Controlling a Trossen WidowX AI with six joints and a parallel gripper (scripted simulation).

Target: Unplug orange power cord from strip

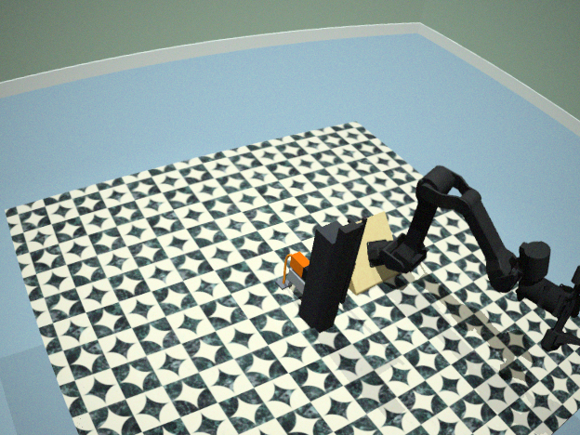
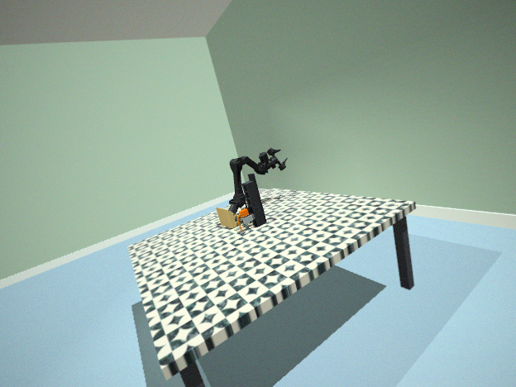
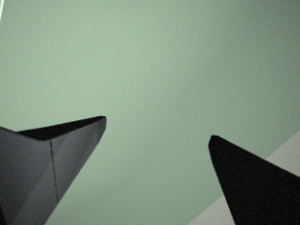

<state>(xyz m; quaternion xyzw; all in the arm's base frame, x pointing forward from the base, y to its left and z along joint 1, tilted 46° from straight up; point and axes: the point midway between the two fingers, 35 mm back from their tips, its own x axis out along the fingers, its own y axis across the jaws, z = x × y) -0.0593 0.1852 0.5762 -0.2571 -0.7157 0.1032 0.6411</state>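
The orange plug lies 33 cm ahead of my gripper tip, 55 cm to the right of it and 21 cm below it. Also, from my gripper tip: tall black box (32 cm ahead, 46 cm to the right, 17 cm below).
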